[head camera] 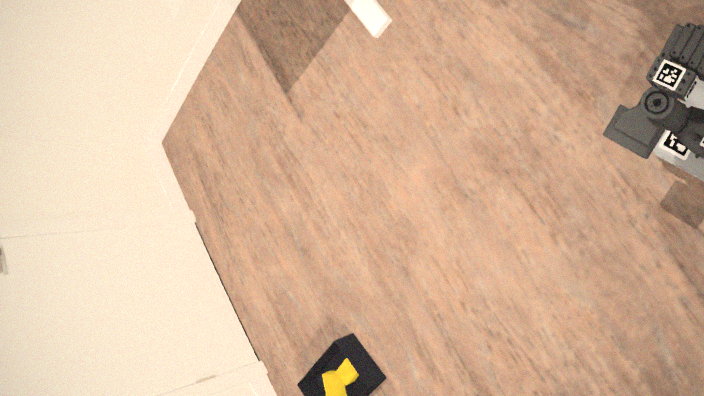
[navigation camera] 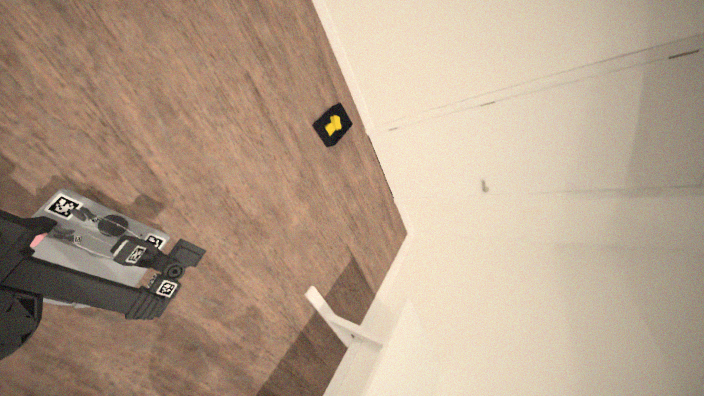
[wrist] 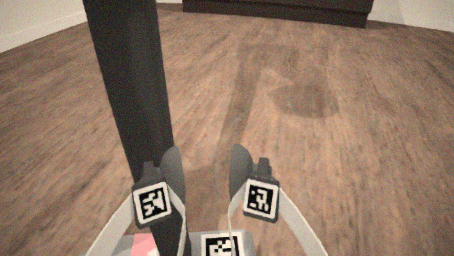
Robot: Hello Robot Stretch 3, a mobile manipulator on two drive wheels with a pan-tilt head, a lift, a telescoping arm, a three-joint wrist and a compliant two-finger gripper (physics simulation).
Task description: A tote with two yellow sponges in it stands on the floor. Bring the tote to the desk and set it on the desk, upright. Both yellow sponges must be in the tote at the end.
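Observation:
The black tote stands upright on the floor near the wall, cut by the bottom edge in the head view and whole in the navigation view. One yellow sponge and the other yellow sponge lie in it, touching or overlapping. My gripper is open, with empty space between its fingertips. It is folded back over my base, well apart from the tote. I cannot clearly identify the desk in these views.
A white bar, perhaps a furniture leg, stands near the wall corner, over a dark floor shadow. A pale door is in the wall beside the tote. A dark cabinet stands at the far wall in the wrist view.

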